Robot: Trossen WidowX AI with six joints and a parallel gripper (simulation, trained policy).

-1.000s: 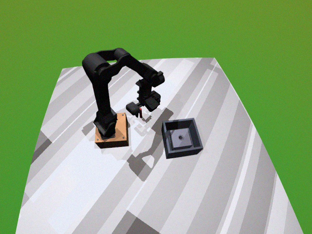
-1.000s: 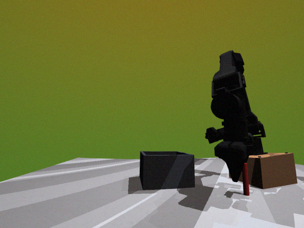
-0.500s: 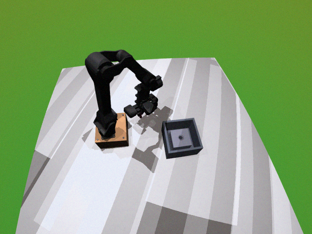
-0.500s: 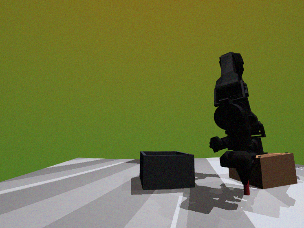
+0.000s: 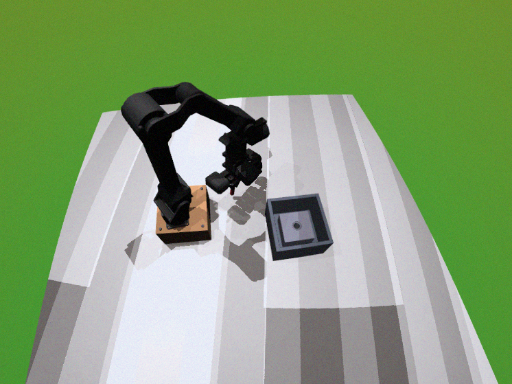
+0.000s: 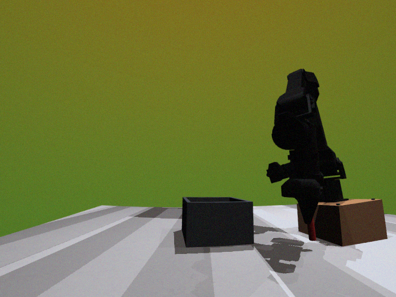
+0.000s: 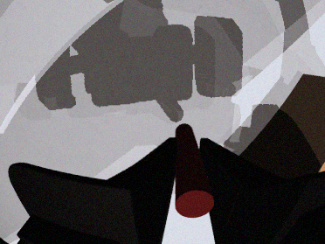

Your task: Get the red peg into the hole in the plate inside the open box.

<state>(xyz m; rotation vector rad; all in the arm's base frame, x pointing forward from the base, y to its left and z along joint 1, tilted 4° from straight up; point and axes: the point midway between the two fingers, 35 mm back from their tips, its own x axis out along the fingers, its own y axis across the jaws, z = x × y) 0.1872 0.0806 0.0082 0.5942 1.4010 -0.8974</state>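
My gripper tip is now 15 cm short of the grey plate, 17 cm to the left of it and 1 cm above it. Round my gripper tip: red peg: right at my gripper tip; dark box: 15 cm ahead, 17 cm to the right, 3 cm below.
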